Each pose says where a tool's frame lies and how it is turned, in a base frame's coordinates. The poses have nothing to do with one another.
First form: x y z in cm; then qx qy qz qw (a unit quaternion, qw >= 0).
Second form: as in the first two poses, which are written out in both.
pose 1, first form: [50.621, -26.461, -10.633, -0.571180, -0.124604, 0.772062, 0.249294]
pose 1, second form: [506.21, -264.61, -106.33, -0.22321, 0.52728, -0.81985, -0.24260, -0.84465, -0.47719]
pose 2, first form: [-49.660, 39.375, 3.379, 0.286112, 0.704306, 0.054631, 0.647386]
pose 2, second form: [-496.60, 393.75, 33.79, 0.00194, 0.47376, -0.88065, 0.33229, 0.83031, 0.44740]
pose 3, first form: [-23.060, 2.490, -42.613, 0.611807, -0.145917, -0.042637, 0.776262]
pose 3, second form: [-230.60, 24.90, -426.13, 0.95378, -0.24474, 0.17437, -0.11235, 0.24775, 0.96229]
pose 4, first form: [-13.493, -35.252, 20.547, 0.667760, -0.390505, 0.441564, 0.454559]
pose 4, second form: [-134.93, -352.52, 205.47, 0.30505, -0.12009, 0.94473, -0.92296, -0.28176, 0.26221]
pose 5, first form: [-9.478, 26.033, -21.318, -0.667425, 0.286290, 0.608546, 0.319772]
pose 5, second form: [-94.78, 260.33, -213.18, 0.09542, 0.00704, -0.99541, -0.77135, -0.63157, -0.07841]
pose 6, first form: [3.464, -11.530, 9.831, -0.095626, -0.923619, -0.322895, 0.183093]
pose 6, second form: [34.64, -115.30, 98.31, -0.91467, 0.05840, 0.39997, 0.29488, 0.77319, 0.56145]
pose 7, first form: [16.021, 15.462, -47.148, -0.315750, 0.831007, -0.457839, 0.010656]
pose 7, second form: [160.21, 154.62, -471.48, -0.80038, -0.53454, 0.27141, -0.51502, 0.38137, -0.76766]
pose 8, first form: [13.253, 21.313, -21.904, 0.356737, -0.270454, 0.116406, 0.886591]
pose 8, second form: [132.53, 213.13, -219.04, 0.82661, 0.01345, 0.56262, -0.39937, 0.71838, 0.56959]
